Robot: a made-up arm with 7 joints.
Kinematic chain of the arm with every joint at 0, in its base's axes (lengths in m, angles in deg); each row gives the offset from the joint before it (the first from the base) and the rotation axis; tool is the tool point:
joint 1: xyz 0 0 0.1 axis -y
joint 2: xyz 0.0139 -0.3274 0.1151 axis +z
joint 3: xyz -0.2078 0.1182 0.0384 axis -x
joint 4: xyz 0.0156 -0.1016 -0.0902 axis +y
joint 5: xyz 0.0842 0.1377 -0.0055 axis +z
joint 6: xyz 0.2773 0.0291 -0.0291 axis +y
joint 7: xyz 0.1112 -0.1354 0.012 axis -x
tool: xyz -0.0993 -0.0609 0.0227
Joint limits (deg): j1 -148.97..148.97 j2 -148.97..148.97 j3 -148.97..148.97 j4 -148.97..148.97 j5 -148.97..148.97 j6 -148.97..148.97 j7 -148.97..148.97
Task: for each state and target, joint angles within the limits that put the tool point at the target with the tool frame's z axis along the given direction. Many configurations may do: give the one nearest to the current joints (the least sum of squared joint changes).
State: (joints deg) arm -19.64 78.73 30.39 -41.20 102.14 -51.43 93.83
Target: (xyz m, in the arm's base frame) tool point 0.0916 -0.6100 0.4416 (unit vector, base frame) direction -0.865 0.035 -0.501
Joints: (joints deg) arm -75.88 103.84 14.75 -89.30 88.81 -65.26 87.34
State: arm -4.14 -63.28 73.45 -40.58 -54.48 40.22 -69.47
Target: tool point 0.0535 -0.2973 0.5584 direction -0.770 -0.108 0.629
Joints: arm -25.30 -12.06 98.51 -39.70 -82.34 11.49 -70.49
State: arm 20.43 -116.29 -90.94 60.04 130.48 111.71 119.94
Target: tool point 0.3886 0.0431 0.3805 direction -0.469 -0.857 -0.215
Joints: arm -11.88 -71.17 -60.20 87.61 103.04 144.62 148.40
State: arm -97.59 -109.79 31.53 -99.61 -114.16 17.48 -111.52
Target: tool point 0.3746 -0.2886 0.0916 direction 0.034 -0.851 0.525
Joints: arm -113.10 -55.10 62.73 -83.94 -90.70 -27.68 -124.68
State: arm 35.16 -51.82 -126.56 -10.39 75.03 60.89 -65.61
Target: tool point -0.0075 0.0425 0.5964 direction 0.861 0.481 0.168
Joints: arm 15.72 -21.85 -117.06 50.35 57.92 62.10 -81.51
